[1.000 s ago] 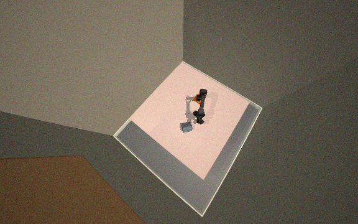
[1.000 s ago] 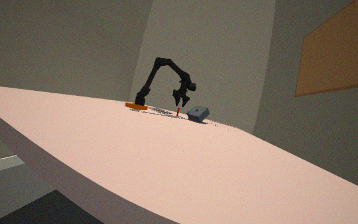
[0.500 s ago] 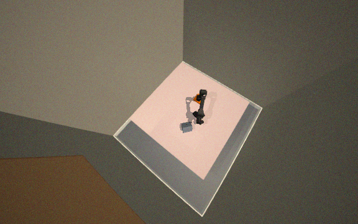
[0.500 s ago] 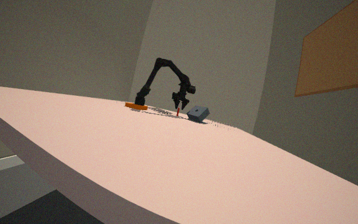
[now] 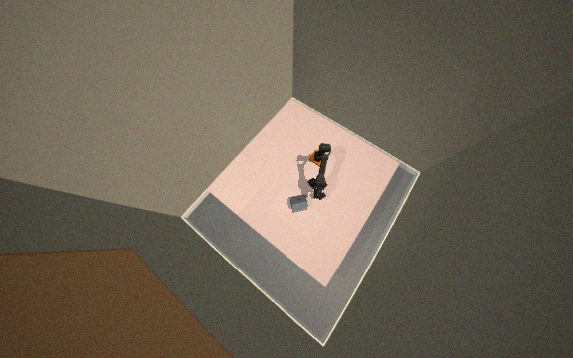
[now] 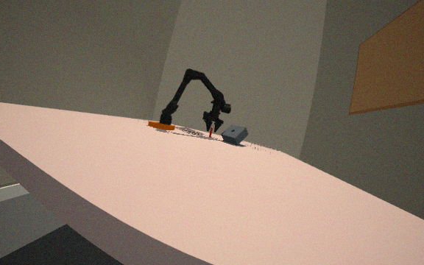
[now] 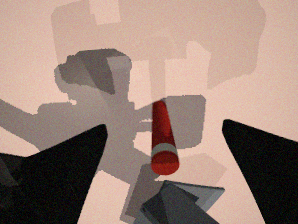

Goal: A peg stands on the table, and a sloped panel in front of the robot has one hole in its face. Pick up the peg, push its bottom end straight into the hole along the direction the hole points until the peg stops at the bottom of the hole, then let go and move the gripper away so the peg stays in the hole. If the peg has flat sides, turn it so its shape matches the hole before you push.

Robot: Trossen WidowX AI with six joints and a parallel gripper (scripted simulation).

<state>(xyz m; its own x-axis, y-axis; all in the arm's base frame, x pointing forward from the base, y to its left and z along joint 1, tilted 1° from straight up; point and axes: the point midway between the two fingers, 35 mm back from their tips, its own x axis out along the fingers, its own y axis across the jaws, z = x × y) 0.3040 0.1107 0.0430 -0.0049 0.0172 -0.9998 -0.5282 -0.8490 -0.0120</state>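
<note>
Now: the grey sloped panel block 150 mm ahead of my gripper tip, 80 mm to the right of it and 20 mm above it. Round my gripper tip: round red peg (20 mm above).
</note>
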